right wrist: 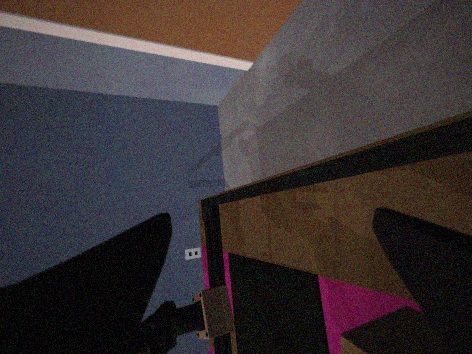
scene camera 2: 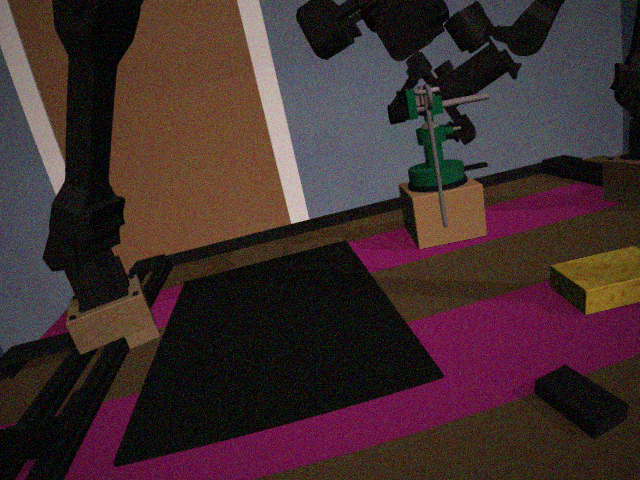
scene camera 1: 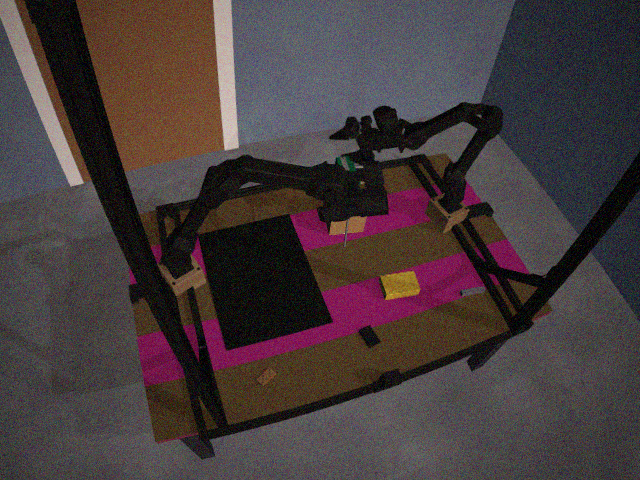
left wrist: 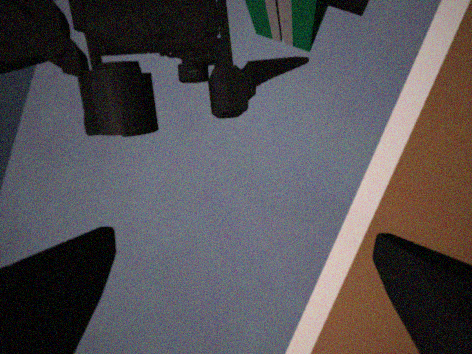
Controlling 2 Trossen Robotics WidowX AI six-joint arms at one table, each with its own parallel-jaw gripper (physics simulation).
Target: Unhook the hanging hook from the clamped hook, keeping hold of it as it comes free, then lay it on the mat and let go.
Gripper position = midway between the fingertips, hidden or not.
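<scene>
My left gripper (left wrist: 247,242) is open, and it holds nothing. The right gripper (scene camera 2: 404,124), which I also find at (right wrist: 270,220), at (scene camera 1: 335,147) and at (left wrist: 302,15), is open too and holding nothing. On the table rests a small black block (scene camera 2: 593,409). In the right wrist view the block is out of frame, and in the left wrist view the block is out of frame as well.
</scene>
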